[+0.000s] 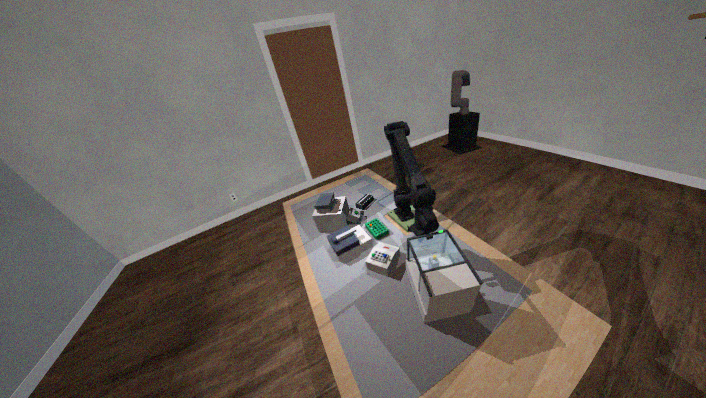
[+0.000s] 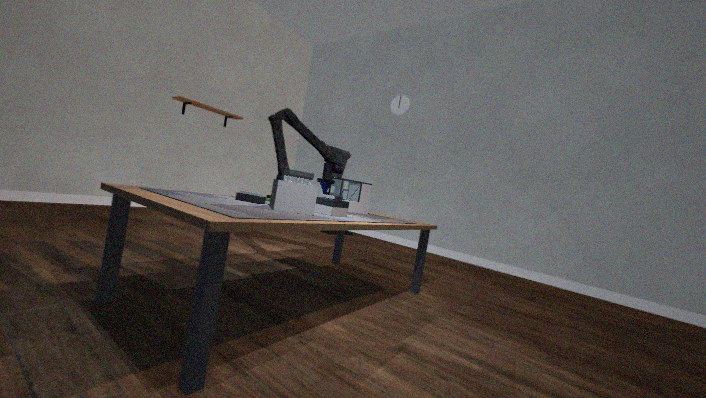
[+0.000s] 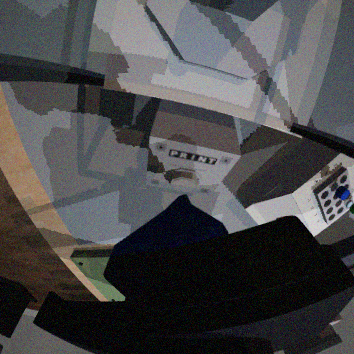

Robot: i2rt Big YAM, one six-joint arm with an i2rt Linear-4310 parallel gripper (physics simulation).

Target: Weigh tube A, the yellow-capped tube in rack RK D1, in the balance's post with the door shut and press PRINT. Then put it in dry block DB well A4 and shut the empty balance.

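Pixels of known places: gripper, between the fingertips: (image 1: 419, 241) (image 3: 184, 200); arm's base, origin of its link: (image 1: 403, 214).
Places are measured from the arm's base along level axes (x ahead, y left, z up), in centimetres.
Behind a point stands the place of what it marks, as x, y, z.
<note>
The balance (image 1: 452, 291) @(13.1, 59.5, 18.7) (image 2: 353, 190) @(17.0, 44.6, 13.0) is a white box with a glass case on top. A yellow-capped tube (image 1: 434, 257) stands inside the glass case. My gripper (image 1: 428, 233) @(6.3, 29.1, 7.3) (image 2: 325, 186) @(6.3, 29.1, 7.3) (image 3: 184, 200) @(6.3, 29.1, 7.3) is shut and holds nothing. It hangs low at the back end of the balance, right over the round button (image 3: 182, 176) @(6.1, 30.6, 5.7) under the PRINT label (image 3: 192, 156) @(6.8, 32.5, 6.1). I cannot tell whether the fingertips touch the button. A small green light (image 1: 439, 230) @(-11.5, 20.0, -1.9) glows beside the gripper. The dry block (image 1: 382, 257) @(25.0, 28.7, 5.3) (image 3: 330, 200) @(24.6, 27.3, 5.3) stands left of the balance, and the green rack (image 1: 377, 227) @(19.1, 5.0, 1.3) lies behind it.
A grey-topped white box (image 1: 329, 210) @(42.4, -9.3, 12.9), a dark instrument (image 1: 345, 240) @(38.7, 11.8, 6.3) and a small black unit (image 1: 364, 200) @(17.9, -24.1, 1.9) stand at the back left of the mat. My arm's green base plate (image 1: 402, 219) @(3.6, 5.4, 1.3) (image 3: 93, 268) @(-10.6, 6.3, 0.0) is behind the balance. A second arm on a black pedestal (image 1: 463, 131) stands far off.
</note>
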